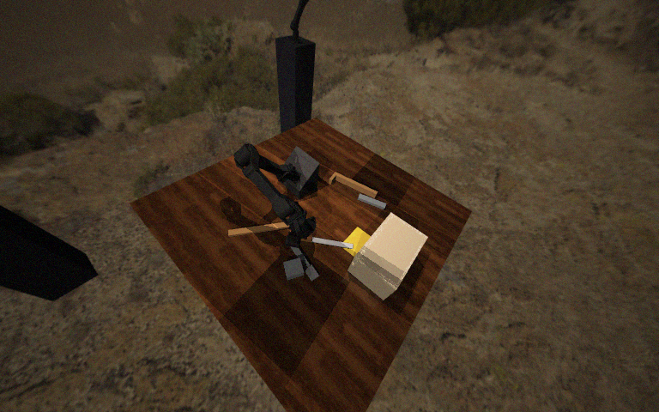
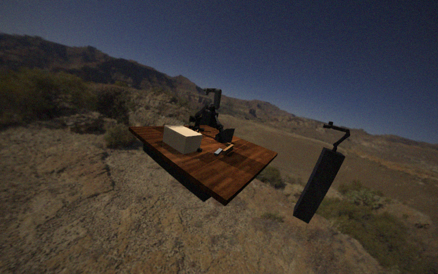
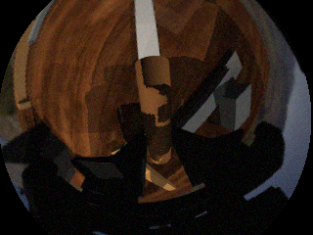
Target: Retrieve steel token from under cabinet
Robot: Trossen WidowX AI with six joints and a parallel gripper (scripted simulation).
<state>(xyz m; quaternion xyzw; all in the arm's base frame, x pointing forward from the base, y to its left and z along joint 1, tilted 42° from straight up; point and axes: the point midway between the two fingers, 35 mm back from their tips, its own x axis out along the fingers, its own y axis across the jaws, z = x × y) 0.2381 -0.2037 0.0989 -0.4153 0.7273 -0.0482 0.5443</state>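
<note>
The grey scraper is 12 cm ahead of my gripper tip and 7 cm to the right of it. The rest, counted from my gripper tip: steel token (31 cm ahead, 15 cm to the left, 1 cm below); then wooden stick (15 cm behind, 8 cm to the right); then grey block (11 cm ahead, 12 cm to the right, 1 cm above).
</note>
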